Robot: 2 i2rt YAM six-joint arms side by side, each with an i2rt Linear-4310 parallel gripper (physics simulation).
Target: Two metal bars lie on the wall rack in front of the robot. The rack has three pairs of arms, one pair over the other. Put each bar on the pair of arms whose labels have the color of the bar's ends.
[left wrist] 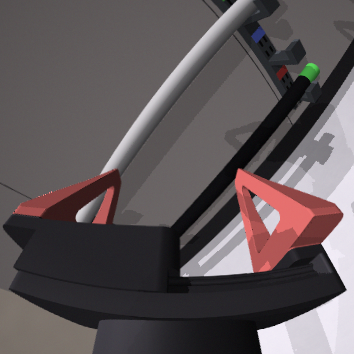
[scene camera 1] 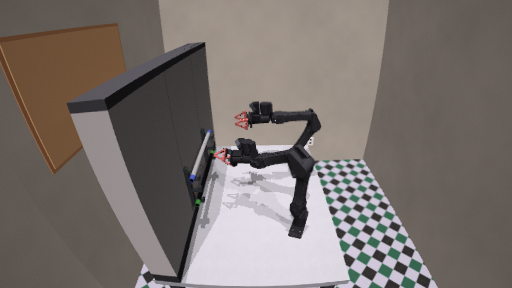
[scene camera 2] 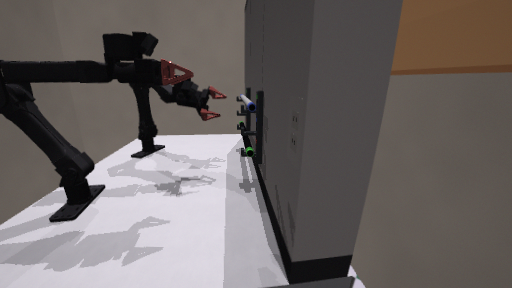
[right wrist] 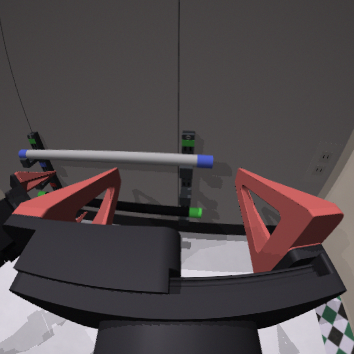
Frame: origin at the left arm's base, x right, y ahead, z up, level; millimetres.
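Seen in the pictures: left gripper, fingertip midpoint: [left wrist: 177, 175] [scene camera 1: 218, 157] [scene camera 2: 223, 106]; right gripper, fingertip midpoint: [scene camera 1: 234, 120] [scene camera 2: 192, 74] [right wrist: 177, 174]; left arm's base, link origin: [scene camera 1: 298, 223] [scene camera 2: 149, 151]; right arm's base, link origin: [scene camera 2: 81, 202].
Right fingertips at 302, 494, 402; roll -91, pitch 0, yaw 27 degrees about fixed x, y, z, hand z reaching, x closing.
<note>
Pixels of each thing's top centre, then the offset from my right fingertips to it, as dx, dy, dz. "pt": a spot on its surface instead. Level surfaces: height alone.
- grey bar, top centre: [left wrist: 140, 112] [right wrist: 94, 150] [scene camera 2: 245, 97] [scene camera 1: 201, 150] -250, +95, -83
- black bar, top centre: [left wrist: 215, 178] [right wrist: 105, 200] [scene camera 2: 244, 131] [scene camera 1: 205, 173] -259, +87, -233
- red label, surface spot: [left wrist: 282, 72] pt -71, +186, -220
- blue label, surface spot: [left wrist: 258, 34] pt -71, +186, -144
- white table, surface height: dz -402
The grey bar [scene camera 1: 201, 154] [scene camera 2: 247, 102] [left wrist: 165, 95] [right wrist: 110, 156] with blue ends lies on the top arms, which have green labels [right wrist: 188, 143]. The black bar [left wrist: 250, 145] [right wrist: 145, 206] with green ends lies on the bottom arms, by the red label [left wrist: 282, 72]. The blue label [left wrist: 258, 34] marks the middle arms. My left gripper [scene camera 1: 218, 156] [scene camera 2: 223, 106] [left wrist: 177, 175] is open and empty, rolled, a little in front of the rack; the black bar shows between its fingers in its wrist view. My right gripper [scene camera 1: 240, 121] [scene camera 2: 192, 74] [right wrist: 177, 174] is open and empty, farther back from the rack.
The rack's upright posts [scene camera 2: 259, 130] [right wrist: 186, 175] are fixed to a tall dark wall panel [scene camera 1: 145, 150] [scene camera 2: 285, 65]. Below it is the white table [scene camera 1: 260, 250] [scene camera 2: 190, 260]. My left gripper is near my right gripper's finger in the right wrist view.
</note>
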